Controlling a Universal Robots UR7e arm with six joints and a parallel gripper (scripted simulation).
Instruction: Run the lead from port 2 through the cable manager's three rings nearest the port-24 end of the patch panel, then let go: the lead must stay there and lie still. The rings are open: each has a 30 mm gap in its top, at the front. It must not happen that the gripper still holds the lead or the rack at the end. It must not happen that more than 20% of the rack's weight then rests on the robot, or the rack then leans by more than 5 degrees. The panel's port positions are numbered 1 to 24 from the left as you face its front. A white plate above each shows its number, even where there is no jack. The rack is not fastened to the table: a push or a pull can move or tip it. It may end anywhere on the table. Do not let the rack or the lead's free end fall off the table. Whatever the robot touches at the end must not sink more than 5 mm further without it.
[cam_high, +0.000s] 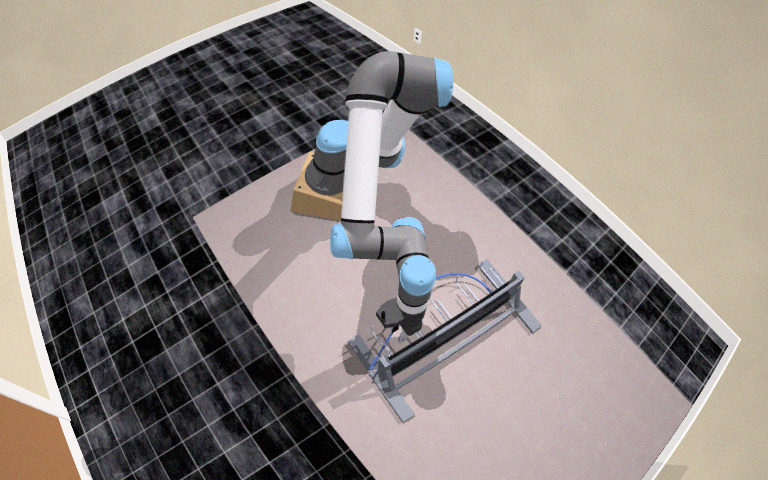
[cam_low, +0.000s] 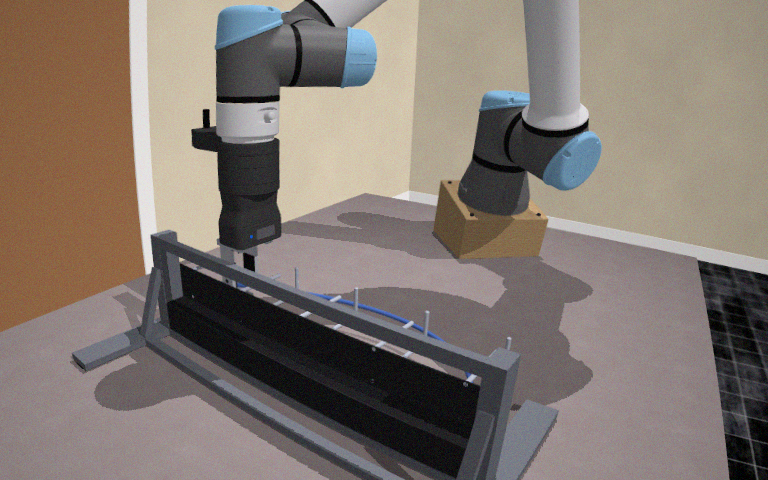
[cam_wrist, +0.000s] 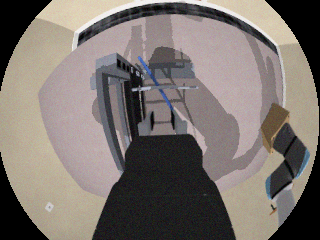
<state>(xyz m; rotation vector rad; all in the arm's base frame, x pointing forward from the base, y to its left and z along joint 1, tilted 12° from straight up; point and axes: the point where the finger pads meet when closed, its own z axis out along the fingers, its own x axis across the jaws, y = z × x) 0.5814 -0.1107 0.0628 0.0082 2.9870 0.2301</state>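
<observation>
Right now the rack is 15 cm to the left of my hand, 6 cm ahead of it and 3 cm below it.
</observation>
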